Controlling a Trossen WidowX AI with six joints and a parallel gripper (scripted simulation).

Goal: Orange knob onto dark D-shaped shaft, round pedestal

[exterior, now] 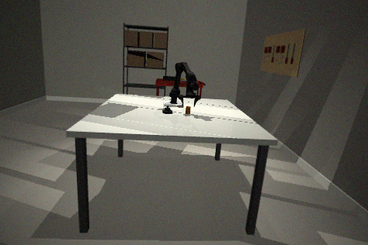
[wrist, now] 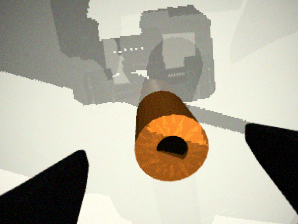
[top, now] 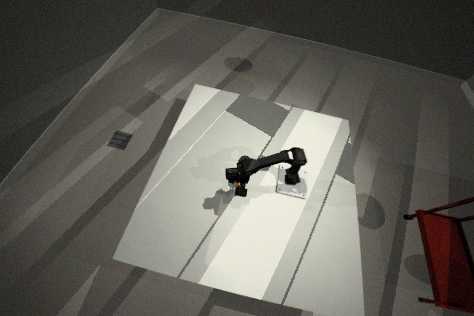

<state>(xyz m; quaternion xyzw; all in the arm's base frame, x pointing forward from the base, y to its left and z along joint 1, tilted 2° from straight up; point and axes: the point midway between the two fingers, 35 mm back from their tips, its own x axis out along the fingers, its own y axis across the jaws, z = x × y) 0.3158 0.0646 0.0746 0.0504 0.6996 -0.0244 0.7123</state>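
Now: the orange knob 3 cm below my gripper tip. From my gripper tip the other things lie so: dark round pedestal (17 cm to the right, 3 cm below, 3 cm behind).
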